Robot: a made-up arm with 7 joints.
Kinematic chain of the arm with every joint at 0, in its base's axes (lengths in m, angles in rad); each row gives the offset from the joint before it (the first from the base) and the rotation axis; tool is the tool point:
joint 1: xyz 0 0 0.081 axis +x
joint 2: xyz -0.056 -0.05 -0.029 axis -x
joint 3: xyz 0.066 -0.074 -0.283 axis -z
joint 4: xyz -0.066 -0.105 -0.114 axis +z
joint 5: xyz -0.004 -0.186 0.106 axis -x
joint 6: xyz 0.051 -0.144 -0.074 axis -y
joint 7: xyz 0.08 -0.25 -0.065 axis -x
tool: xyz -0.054 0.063 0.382
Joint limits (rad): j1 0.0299..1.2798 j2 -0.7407..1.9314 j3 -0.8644..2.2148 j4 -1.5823..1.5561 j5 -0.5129..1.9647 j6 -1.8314..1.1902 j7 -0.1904..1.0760
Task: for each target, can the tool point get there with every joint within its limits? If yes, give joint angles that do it. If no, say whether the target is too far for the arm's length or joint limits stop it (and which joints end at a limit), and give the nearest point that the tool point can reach.
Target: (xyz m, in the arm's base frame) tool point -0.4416 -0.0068 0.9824
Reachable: no: joint limits stop it (at a limit: joint 1, joint 2, joint 6, joint 7) | nearest point -0.3969 -0.0373 0.9070 | short by 0.093 m
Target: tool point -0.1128 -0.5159 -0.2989
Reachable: yes | joints 1.1638 1.0278 1.6378 1.0549 -0.2377 -0.8358 0.1461
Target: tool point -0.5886 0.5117 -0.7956
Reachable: no: joint limits stop it (at a limit: joint 1, joint 6, joint 7) | nearest point -0.5110 0.4538 -0.7002 | short by 0.136 m
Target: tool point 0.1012 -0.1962 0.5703
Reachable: yes | joints 0.3302 1.7042 -0.3843 -1.1245 1.5058 -1.1749 0.2469
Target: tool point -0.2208 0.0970 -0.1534
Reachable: yes | joints 0.2663 1.5581 1.7730 -0.0248 1.1403 0.8507 -0.0129
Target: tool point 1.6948 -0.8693 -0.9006
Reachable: no: too far | nearest point 0.6823 -0.4731 -0.4532 | short by 1.176 m
